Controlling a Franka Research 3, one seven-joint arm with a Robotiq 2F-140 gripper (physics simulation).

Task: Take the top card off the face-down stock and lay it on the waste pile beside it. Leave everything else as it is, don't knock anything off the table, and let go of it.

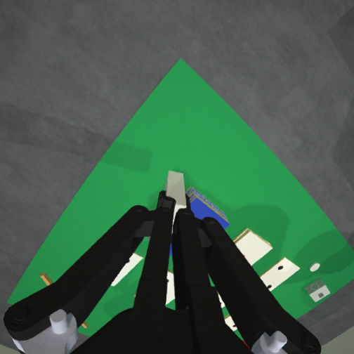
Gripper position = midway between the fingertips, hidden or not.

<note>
I see my gripper (173, 182) and a green mat (184, 126).
</note>
